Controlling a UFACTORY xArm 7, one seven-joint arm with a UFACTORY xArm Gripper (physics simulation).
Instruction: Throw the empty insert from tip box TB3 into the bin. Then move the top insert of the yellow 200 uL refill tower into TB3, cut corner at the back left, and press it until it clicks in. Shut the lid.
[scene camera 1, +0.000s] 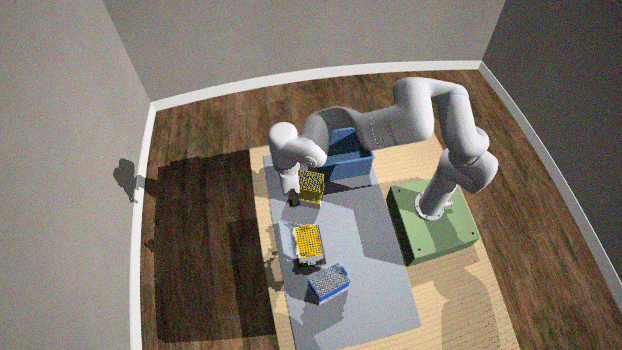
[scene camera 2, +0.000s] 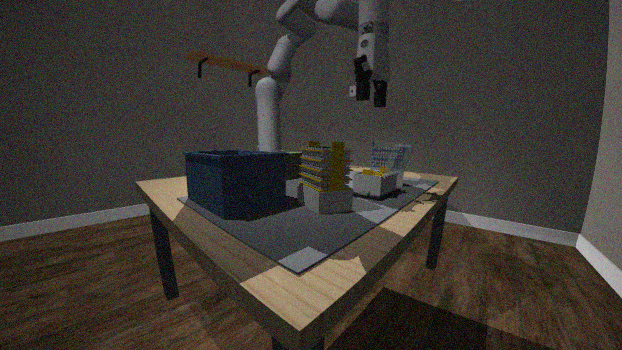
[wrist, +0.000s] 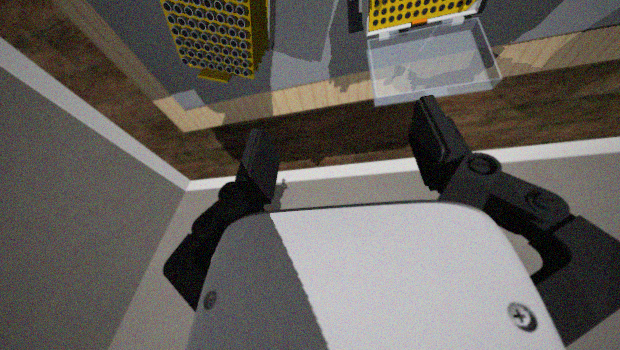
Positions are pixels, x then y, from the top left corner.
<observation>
A blue bin (scene camera 1: 346, 158): 1.36 m from the lens. A grey mat (scene camera 1: 355, 227): 1.22 m from the lens. The marked spots on the blue bin and the grey mat are 0.32 m apart.
</observation>
